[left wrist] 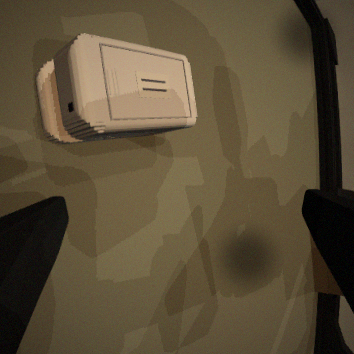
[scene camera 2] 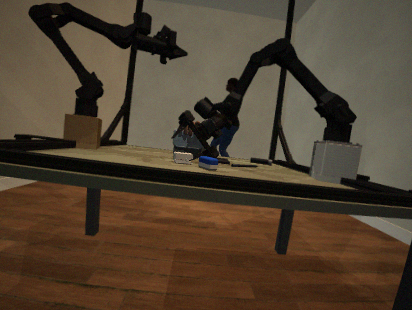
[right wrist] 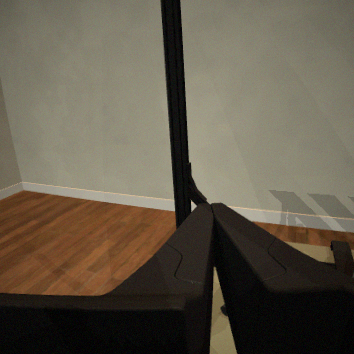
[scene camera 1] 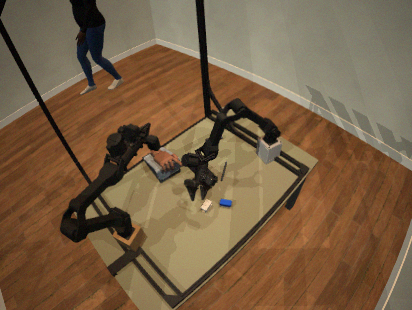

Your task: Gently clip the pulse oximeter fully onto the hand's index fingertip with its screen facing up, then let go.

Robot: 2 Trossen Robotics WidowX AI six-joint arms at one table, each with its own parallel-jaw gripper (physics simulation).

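Frame: origin at the left arm's base, x ahead, y left, z up, level; centimetres.
Where they show: left gripper, fingertip midpoint: [left wrist: 185,204] [scene camera 2: 180,149] [scene camera 1: 197,200]; right gripper, fingertip midpoint: [scene camera 2: 187,54] [right wrist: 209,214] [scene camera 1: 149,123]; left arm's base, origin of the base link: [scene camera 2: 336,143] [scene camera 1: 270,140]; right arm's base, origin of the base link: [scene camera 2: 85,116] [scene camera 1: 126,231].
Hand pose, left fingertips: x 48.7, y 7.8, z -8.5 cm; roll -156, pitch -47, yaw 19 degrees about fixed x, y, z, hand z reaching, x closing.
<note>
Each offset is from my left fingertips to the centre of the thing. "pt": to the spot under its first point.
The pulse oximeter {dx -2.5, dy +3.7, dz -2.1 cm} [scene camera 1: 206,205] [scene camera 2: 183,157] [left wrist: 135,85] is a small white two-part clip lying on the table. Its face in the left wrist view has a panel outline and two dark lines; no screen shows there. My left gripper [scene camera 1: 198,198] [left wrist: 185,204] is open and empty, low over the table; the oximeter is beyond its fingertips, toward the upper left in the left wrist view. The hand [scene camera 1: 165,159] rests on a grey-blue support {pt dx +6.8, dy -20.9, dz +0.9 cm} [scene camera 1: 167,175]; in scene camera 2 my left gripper partly hides it. My right gripper [scene camera 2: 186,53] [right wrist: 209,214] is shut and empty, high above the table.
A blue-and-white block {dx -11.2, dy +7.2, dz -2.1 cm} [scene camera 1: 226,203] [scene camera 2: 208,162] lies beside the oximeter. A thin dark pen {dx -21.7, dy -11.5, dz -3.2 cm} [scene camera 1: 224,171] [scene camera 2: 244,165] and a dark cylinder {dx -28.7, dy -34.3, dz -2.4 cm} [scene camera 2: 261,161] lie farther back. Black rails edge the table, and a black upright post [scene camera 1: 202,60] stands behind it. A person [scene camera 1: 93,42] stands beyond the table.
</note>
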